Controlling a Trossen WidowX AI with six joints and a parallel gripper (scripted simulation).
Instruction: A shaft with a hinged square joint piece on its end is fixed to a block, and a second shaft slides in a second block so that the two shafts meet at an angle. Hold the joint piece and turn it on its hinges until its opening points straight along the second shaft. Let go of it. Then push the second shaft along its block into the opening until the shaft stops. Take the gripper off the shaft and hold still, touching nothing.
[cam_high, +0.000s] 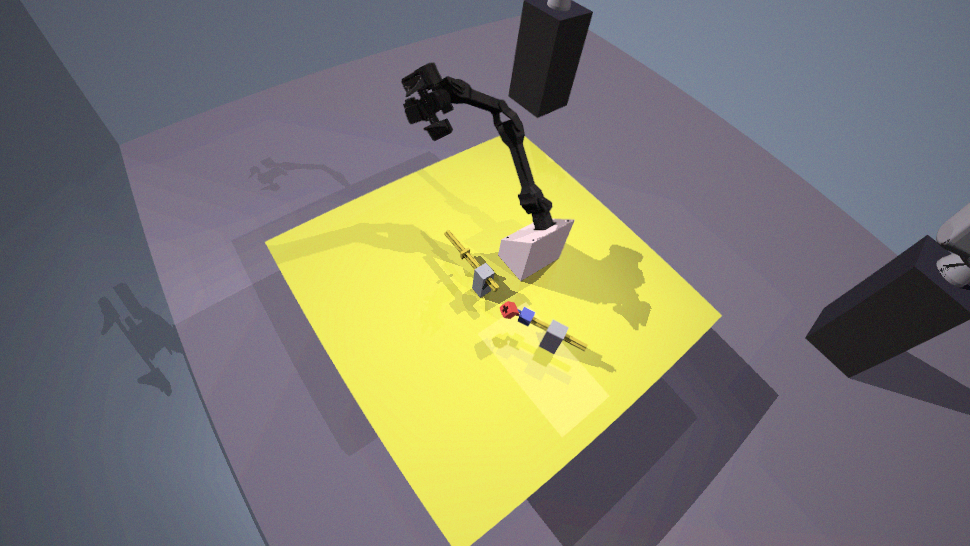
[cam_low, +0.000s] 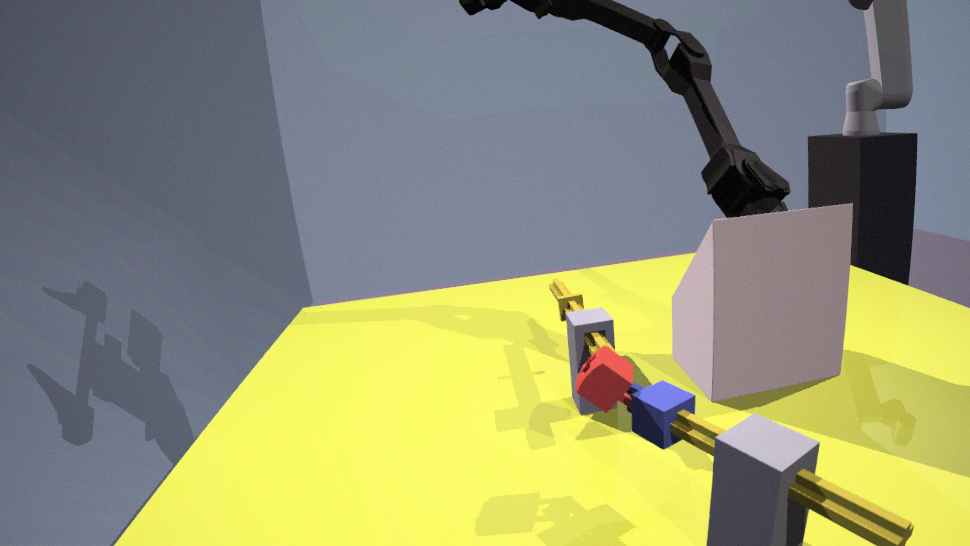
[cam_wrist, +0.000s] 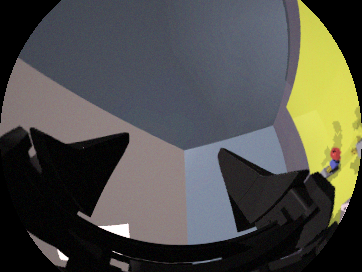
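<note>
The red joint piece is 80 mm behind my gripper tip, 400 mm to the left of it and 550 mm below it.
</note>
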